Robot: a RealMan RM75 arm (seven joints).
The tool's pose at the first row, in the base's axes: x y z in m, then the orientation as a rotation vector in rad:
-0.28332 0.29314 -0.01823 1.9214 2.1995 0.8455
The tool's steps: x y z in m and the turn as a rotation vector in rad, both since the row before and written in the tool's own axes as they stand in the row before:
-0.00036 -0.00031 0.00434 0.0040 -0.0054 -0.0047
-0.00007 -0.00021 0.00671 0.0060 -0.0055 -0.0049
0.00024 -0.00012 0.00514 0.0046 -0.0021 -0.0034
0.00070 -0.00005 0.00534 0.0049 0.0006 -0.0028
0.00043 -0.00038 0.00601 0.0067 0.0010 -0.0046
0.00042 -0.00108 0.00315 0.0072 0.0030 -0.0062
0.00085 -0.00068 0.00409 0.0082 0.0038 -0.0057
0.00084 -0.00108 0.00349 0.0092 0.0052 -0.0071
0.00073 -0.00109 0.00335 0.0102 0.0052 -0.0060
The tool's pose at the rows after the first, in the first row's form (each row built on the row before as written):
-0.28168 0.29425 -0.02212 1.9172 2.2035 0.8349
-0.27903 0.29640 -0.02790 1.9137 2.2092 0.8222
-0.27704 0.29830 -0.03225 1.9114 2.2145 0.8149
-0.27502 0.30069 -0.03663 1.9100 2.2211 0.8105
-0.27299 0.30302 -0.04182 1.9071 2.2308 0.8046
-0.27277 0.30436 -0.04489 1.9024 2.2433 0.8002
-0.27194 0.30644 -0.04848 1.8988 2.2567 0.7958
-0.27174 0.30828 -0.05174 1.8938 2.2728 0.7917
-0.27162 0.30997 -0.05491 1.8905 2.2888 0.7867

